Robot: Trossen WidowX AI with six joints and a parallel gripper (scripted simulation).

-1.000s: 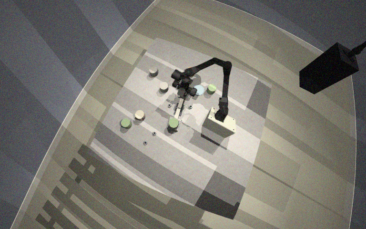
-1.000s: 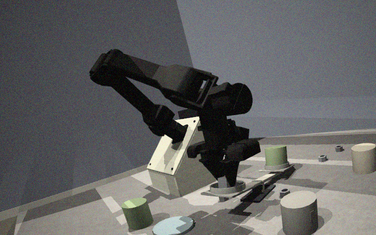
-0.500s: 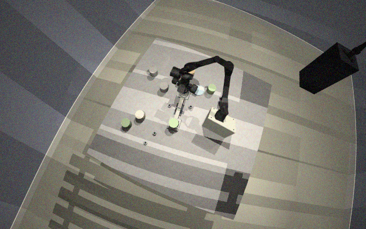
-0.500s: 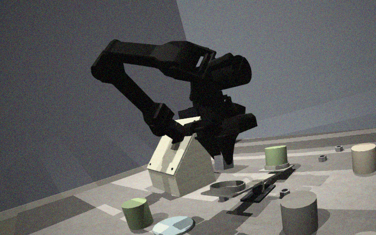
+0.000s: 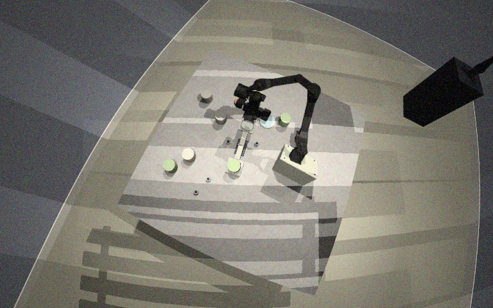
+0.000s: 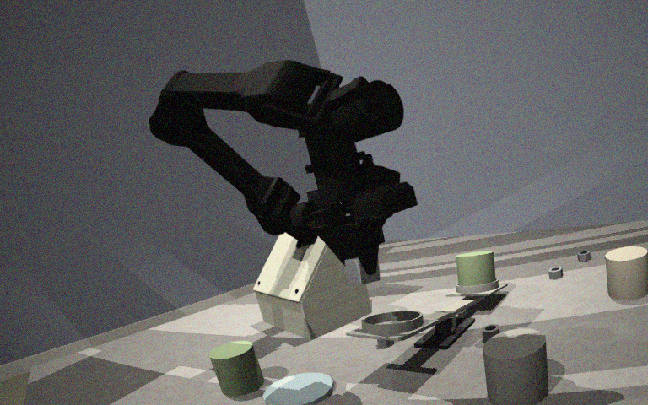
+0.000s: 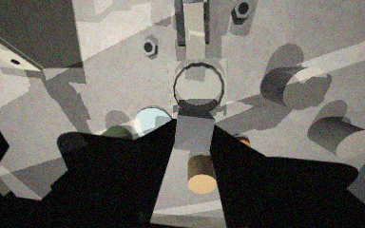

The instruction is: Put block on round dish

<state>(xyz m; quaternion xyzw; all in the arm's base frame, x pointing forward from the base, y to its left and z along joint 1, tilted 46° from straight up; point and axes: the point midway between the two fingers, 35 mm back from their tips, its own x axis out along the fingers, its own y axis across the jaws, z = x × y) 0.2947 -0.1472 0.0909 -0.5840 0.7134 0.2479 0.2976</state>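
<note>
The pale blue round dish lies 150 mm below my gripper tip, 90 mm behind it and 80 mm to the right of it. The rest, counted from my gripper tip: cream cylinder: 320 mm to the left, 250 mm ahead, 120 mm below; then grey block: right at my gripper tip; then balance: 150 mm to the left, 120 mm below, 10 mm ahead.
</note>
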